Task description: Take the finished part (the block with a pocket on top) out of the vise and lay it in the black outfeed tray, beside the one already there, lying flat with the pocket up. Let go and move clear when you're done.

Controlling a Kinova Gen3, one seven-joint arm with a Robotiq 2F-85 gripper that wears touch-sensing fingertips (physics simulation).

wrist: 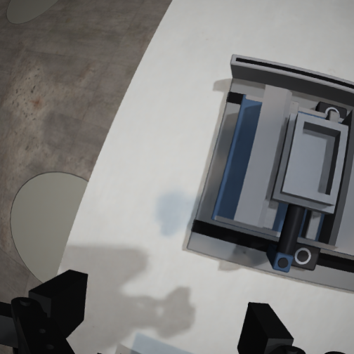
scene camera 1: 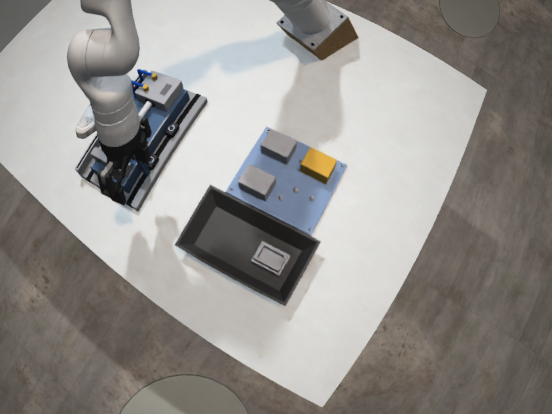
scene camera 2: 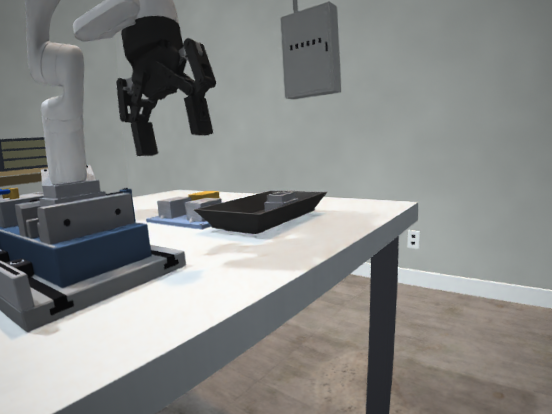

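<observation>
The finished part (wrist: 311, 155), a grey block with a rectangular pocket on top, sits pocket up between the jaws of the vise (wrist: 255, 165) (scene camera 2: 90, 215) (scene camera 1: 200, 102) in the wrist view. The gripper and arm hide it in scene camera 1, and it cannot be made out in scene camera 2. My gripper (scene camera 1: 131, 185) (scene camera 2: 174, 142) (wrist: 162, 314) is open and empty, high above the vise's near end; in the wrist view the part is up and to the right of the fingers. The black outfeed tray (scene camera 1: 227, 272) (scene camera 2: 235, 221) holds another pocketed part (scene camera 1: 271, 257) (scene camera 2: 280, 198), lying flat towards one end.
A dark handle (wrist: 290, 232) with a blue end sticks out beside the part. A blue plate (scene camera 1: 300, 212) with two grey blocks (scene camera 1: 278, 146) (scene camera 1: 257, 182) and a yellow block (scene camera 1: 318, 165) lies against the tray's long side. The arm's base (scene camera 1: 320, 30) stands at the table's back.
</observation>
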